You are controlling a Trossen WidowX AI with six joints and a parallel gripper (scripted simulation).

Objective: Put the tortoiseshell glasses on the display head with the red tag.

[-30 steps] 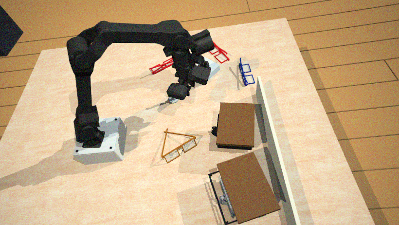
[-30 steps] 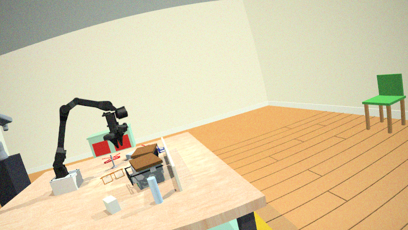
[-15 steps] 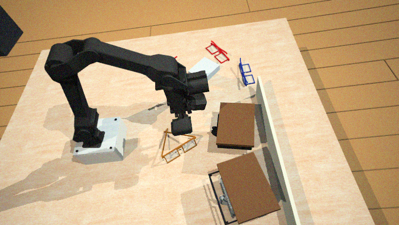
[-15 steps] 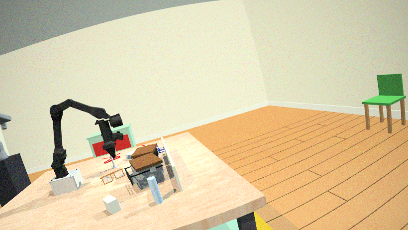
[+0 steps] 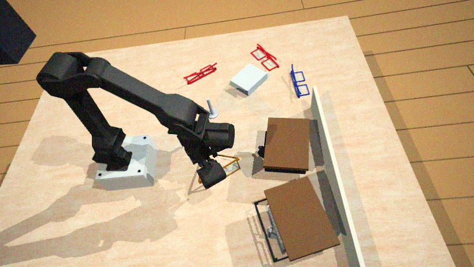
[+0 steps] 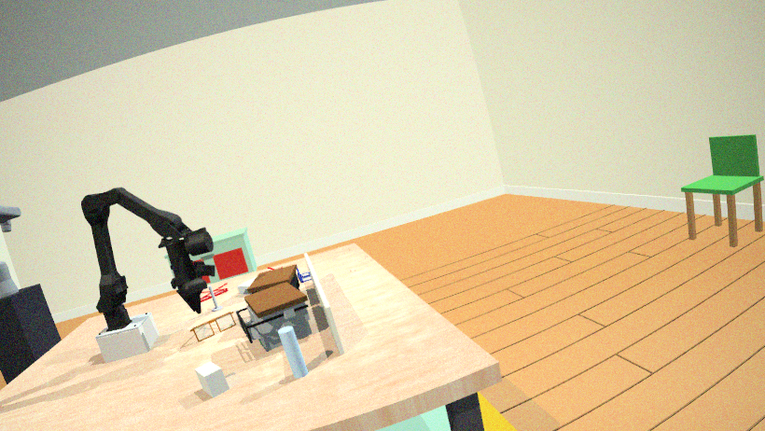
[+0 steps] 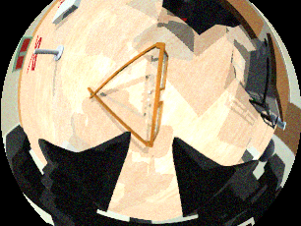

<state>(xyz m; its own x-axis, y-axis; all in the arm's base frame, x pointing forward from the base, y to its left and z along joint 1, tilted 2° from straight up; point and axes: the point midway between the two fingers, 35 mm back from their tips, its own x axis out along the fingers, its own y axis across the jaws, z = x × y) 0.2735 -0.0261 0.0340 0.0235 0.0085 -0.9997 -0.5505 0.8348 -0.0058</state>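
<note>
Now: the white peg 3 cm behind my gripper tip, 26 cm to the left of it and 5 cm below it. Round my gripper tip: pale blue cylinder 30 cm ahead, 36 cm to the right, 3 cm below; white cube 11 cm ahead, 35 cm to the right, 5 cm below; long white board 35 cm ahead, 2 cm to the right, 2 cm below.
</note>
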